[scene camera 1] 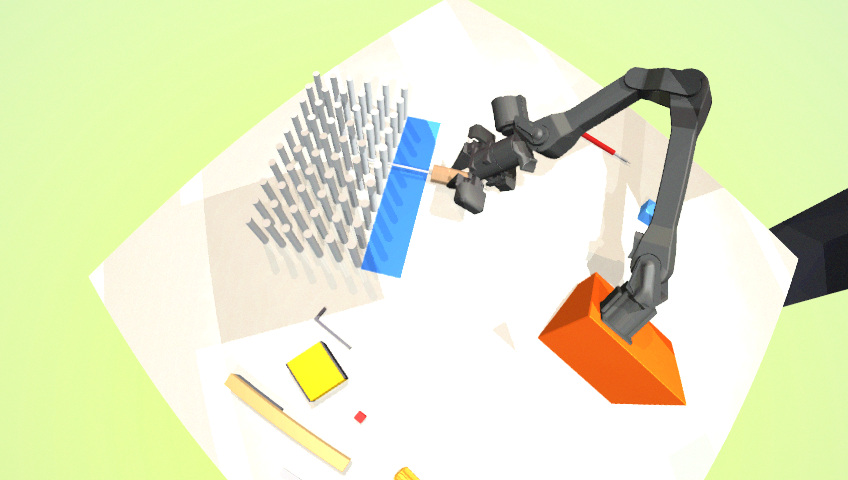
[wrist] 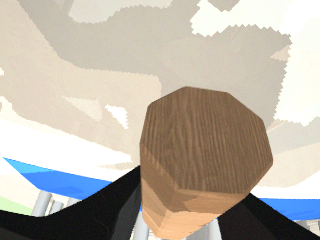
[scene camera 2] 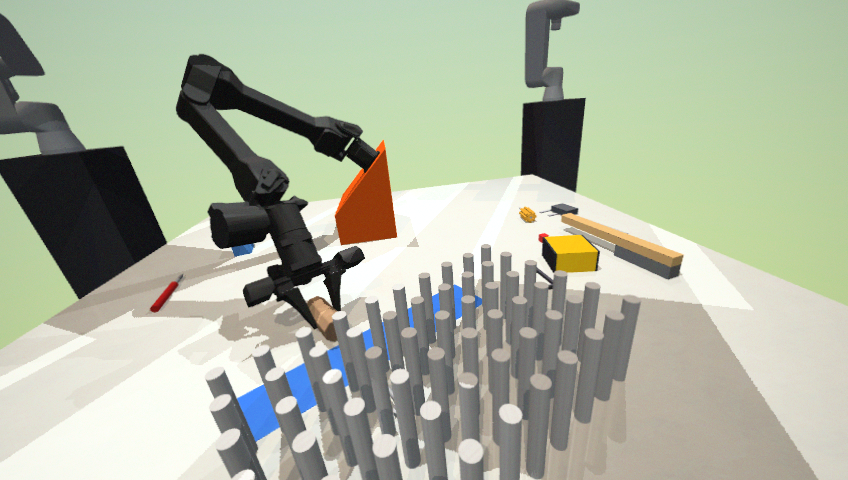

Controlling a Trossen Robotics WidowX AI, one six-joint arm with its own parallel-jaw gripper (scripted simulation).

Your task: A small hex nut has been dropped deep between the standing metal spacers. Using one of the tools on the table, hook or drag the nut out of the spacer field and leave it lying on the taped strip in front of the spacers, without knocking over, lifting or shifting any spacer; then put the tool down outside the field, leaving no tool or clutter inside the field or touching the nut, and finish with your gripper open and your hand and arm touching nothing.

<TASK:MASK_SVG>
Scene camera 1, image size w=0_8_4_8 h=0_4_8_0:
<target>gripper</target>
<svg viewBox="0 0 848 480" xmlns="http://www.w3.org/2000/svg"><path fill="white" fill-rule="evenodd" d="M481 124L471 125L468 128L468 137L471 140L473 139L473 142L464 143L451 167L457 170L468 168L468 177L458 173L446 185L448 188L456 189L454 195L455 203L474 215L483 212L486 193L483 192L483 179L488 181L486 186L495 186L499 192L515 190L517 176L516 167L505 170L498 165L493 155L496 135Z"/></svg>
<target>yellow block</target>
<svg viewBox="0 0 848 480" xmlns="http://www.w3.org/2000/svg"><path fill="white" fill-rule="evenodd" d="M322 341L285 364L308 402L316 401L349 379L329 347Z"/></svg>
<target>wooden bar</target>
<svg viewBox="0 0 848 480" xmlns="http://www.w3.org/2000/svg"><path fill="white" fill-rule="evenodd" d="M229 375L224 383L228 389L237 394L254 410L262 414L267 420L271 421L279 429L282 429L301 445L341 472L344 471L351 460L350 457L347 457L282 411L284 408L272 401L271 398L253 386L246 378L239 374Z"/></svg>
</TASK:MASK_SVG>
